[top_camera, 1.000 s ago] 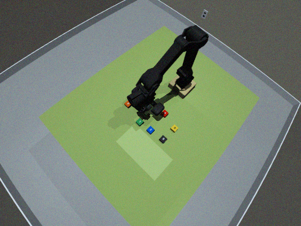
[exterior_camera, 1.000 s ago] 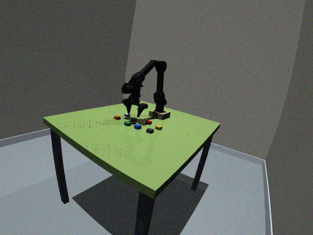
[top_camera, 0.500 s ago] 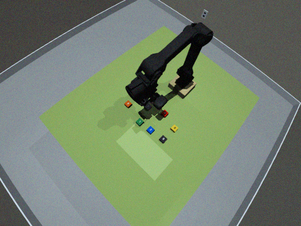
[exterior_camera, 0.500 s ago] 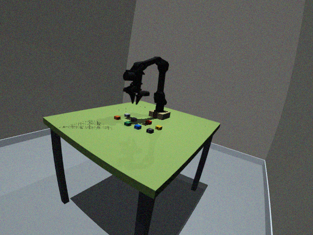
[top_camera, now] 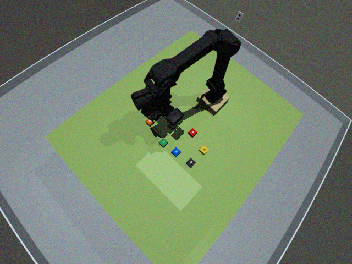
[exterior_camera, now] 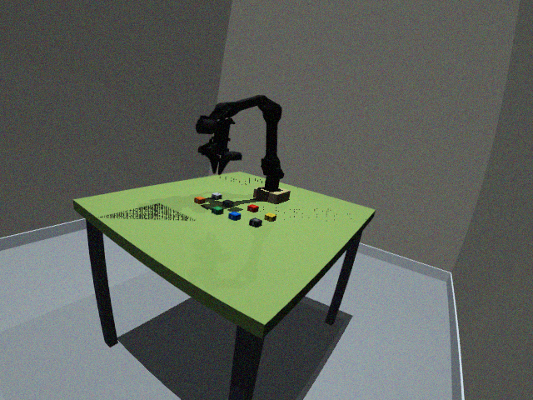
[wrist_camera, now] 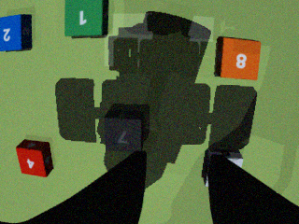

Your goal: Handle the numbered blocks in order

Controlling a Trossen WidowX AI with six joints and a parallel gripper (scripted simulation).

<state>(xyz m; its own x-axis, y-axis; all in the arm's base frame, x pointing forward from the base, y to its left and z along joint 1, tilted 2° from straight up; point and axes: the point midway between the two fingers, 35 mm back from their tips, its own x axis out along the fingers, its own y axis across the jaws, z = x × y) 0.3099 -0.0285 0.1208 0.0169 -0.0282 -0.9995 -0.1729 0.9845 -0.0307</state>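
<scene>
Right now my gripper tip is 40 mm short of the orange block, 50 mm to the left of it and 120 mm above it. From my gripper tip the other things lie so: grey block 50 mm behind, 30 mm to the left, 120 mm below; white block 70 mm behind, 70 mm to the right, 120 mm below; green block 50 mm ahead, 80 mm to the left, 120 mm below.
</scene>
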